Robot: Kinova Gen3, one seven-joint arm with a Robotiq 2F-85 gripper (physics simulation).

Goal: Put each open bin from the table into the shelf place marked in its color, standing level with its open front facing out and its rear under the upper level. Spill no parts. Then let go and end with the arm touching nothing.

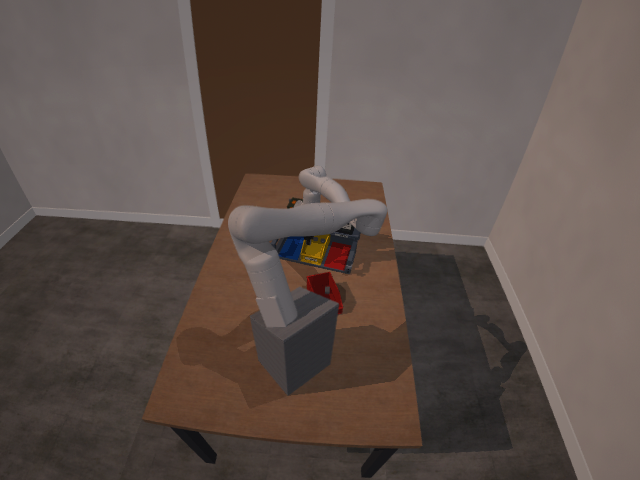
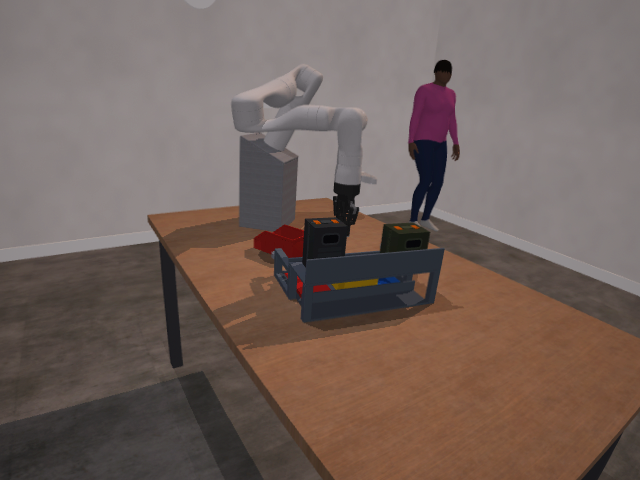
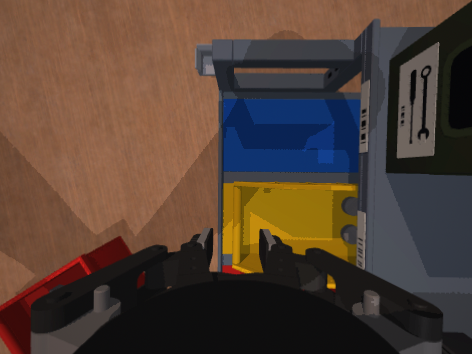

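Seen in the pictures: gripper, fingertip midpoint: (image 1: pixel 309 241) (image 3: pixel 236 240); arm's base, origin of the base link: (image 1: pixel 282 317) (image 2: pixel 273 145).
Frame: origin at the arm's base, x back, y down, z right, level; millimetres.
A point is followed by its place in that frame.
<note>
The yellow bin (image 1: pixel 316 249) {z -85, x -630, y 306 mm} (image 3: pixel 300 215) {z -94, x -632, y 306 mm} stands in the yellow-marked place of the grey shelf (image 2: pixel 382 263) {z -100, x -792, y 178 mm} (image 3: pixel 295 50) {z -266, x -594, y 230 mm}, with round grey parts at its rear, by the upper level's edge. How far its rear reaches under that level is hidden. The red bin (image 1: pixel 317 280) {z -13, x -411, y 275 mm} (image 2: pixel 279 240) {z 61, x -400, y 255 mm} (image 3: pixel 107 254) {z -42, x -394, y 275 mm} stands turned at an angle on the table, outside the shelf, with a grey part (image 1: pixel 327 289) {z 38, x -394, y 296 mm} inside. The blue place (image 1: pixel 291 249) {z -200, x -590, y 308 mm} (image 3: pixel 290 111) {z -231, x -611, y 308 mm} and the red place (image 1: pixel 338 255) {z 26, x -627, y 308 mm} (image 3: pixel 232 269) {z -15, x -545, y 308 mm} show bare color. My gripper (image 3: pixel 236 240) {z -94, x -546, y 190 mm} is partly open and empty, above the yellow bin's front end.
A black case (image 2: pixel 325 242) {z 38, x -755, y 130 mm} and a dark green case (image 2: pixel 405 238) {z -179, x -753, y 132 mm} (image 3: pixel 450 125) {z -183, x -672, y 156 mm} stand on the shelf's upper level, close to the arm. The grey pedestal (image 1: pixel 305 346) {z 82, x 33, y 62 mm} (image 2: pixel 267 186) {z 48, x -130, y 140 mm} stands behind the red bin. A person (image 2: pixel 434 118) stands beyond the table (image 2: pixel 439 372) {z -123, x -1045, y 315 mm}.
</note>
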